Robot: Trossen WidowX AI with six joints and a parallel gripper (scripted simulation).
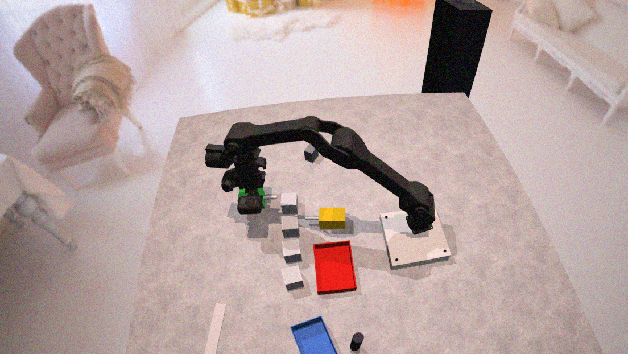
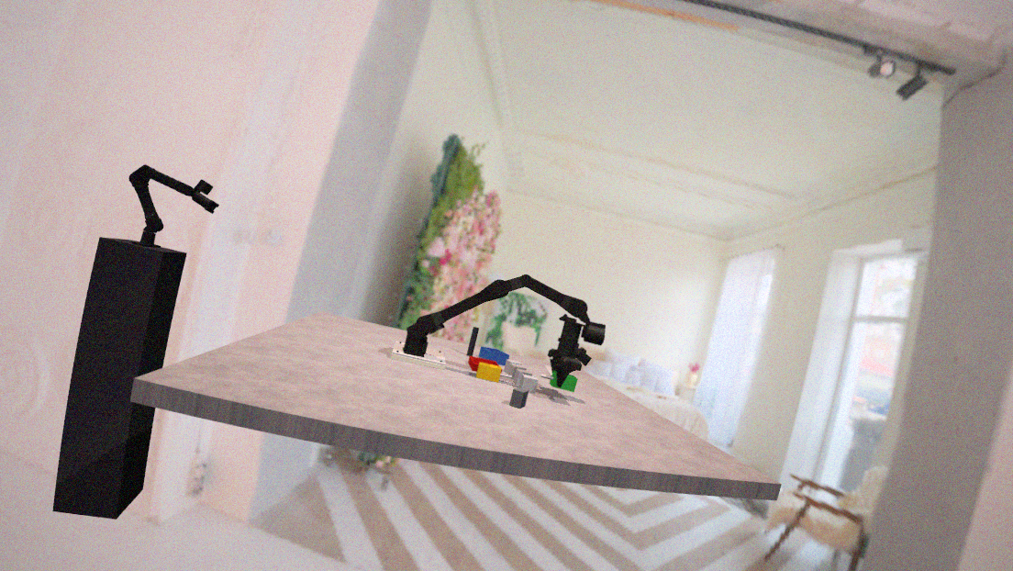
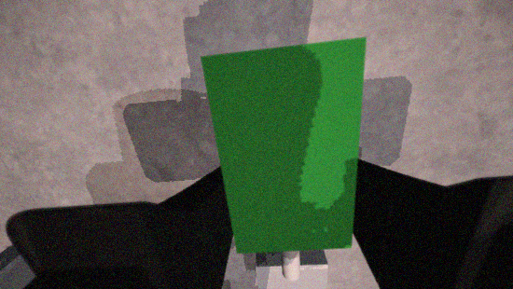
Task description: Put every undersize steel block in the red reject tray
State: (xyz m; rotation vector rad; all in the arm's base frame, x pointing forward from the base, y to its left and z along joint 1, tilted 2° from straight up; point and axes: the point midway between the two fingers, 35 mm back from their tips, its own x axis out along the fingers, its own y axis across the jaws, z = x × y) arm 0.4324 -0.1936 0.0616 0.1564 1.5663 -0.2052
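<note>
The yellow gauge is 17 cm behind my gripper tip, 10 cm to the left of it and 1 cm below it. From my gripper tip the other things lie so: green GO gauge 2 cm above, 1 cm behind; then red reject tray 25 cm to the left, 16 cm behind, 3 cm below; then dark cube 20 cm behind, 16 cm to the right, 1 cm below.
</note>
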